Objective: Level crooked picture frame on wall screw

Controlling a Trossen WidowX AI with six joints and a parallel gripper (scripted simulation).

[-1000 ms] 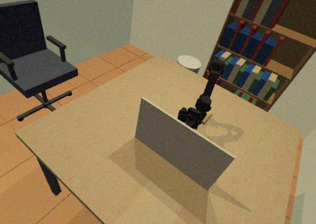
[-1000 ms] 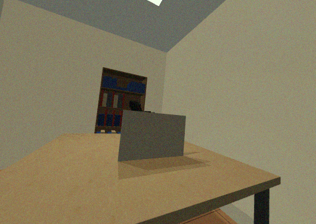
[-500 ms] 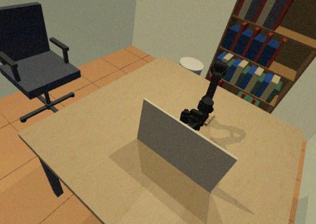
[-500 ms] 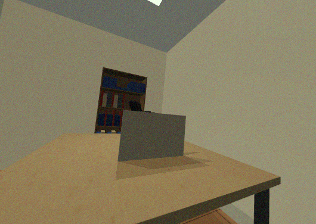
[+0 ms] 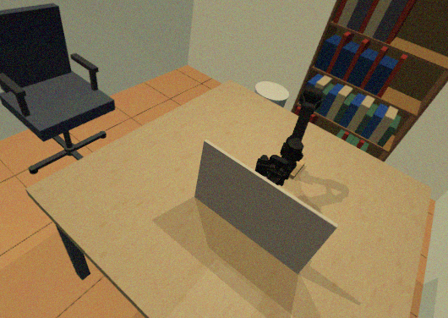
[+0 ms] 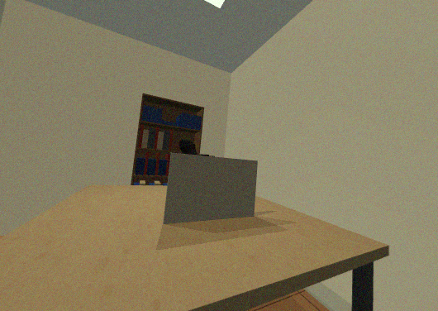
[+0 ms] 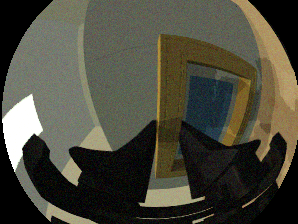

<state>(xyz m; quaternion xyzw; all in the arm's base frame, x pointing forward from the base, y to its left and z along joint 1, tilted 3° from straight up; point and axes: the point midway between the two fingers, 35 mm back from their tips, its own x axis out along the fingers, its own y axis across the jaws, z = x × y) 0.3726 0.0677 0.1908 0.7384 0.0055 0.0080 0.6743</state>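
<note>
The picture frame is 1 cm ahead of my gripper tip, 1 cm to the left of it and 5 cm below it. Also, from my gripper tip: grey wall panel 2 cm ahead, 6 cm below.
</note>
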